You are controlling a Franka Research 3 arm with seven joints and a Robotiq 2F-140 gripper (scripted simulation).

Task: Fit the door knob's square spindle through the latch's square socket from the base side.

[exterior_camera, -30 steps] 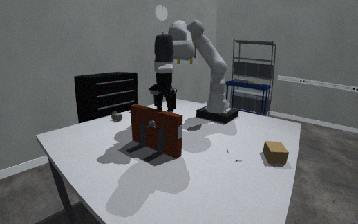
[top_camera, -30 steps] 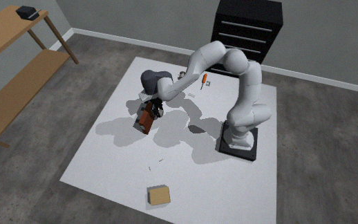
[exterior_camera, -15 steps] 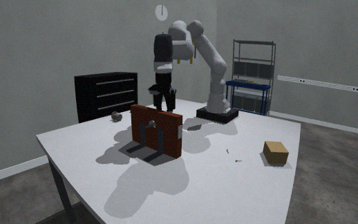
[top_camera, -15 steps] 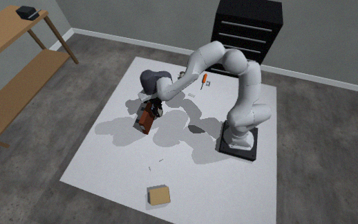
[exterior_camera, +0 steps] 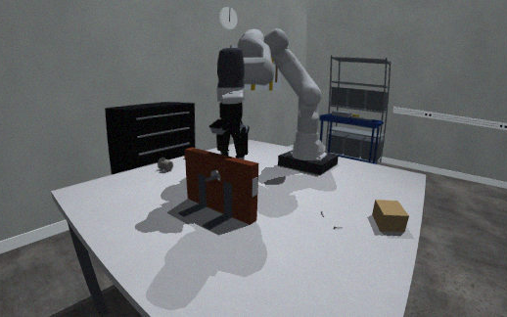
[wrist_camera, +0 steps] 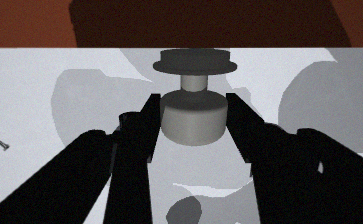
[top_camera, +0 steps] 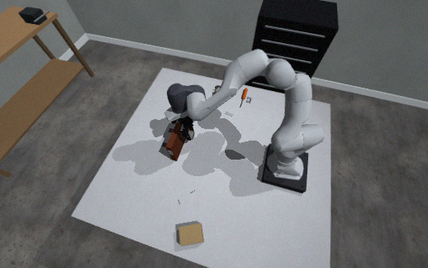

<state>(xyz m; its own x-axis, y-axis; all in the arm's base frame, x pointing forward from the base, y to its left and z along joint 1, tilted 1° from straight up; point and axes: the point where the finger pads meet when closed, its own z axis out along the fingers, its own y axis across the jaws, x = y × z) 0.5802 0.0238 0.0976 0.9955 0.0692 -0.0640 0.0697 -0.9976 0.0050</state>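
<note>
My hand is 7 cm short of the red-brown wooden door block and 4 cm above it. Round my hand: cardboard box 52 cm to the left, 22 cm behind, 12 cm below; then orange-handled screwdriver 51 cm to the right, 23 cm behind, 14 cm below; then grey door knob 3 cm ahead, 2 cm below.
</note>
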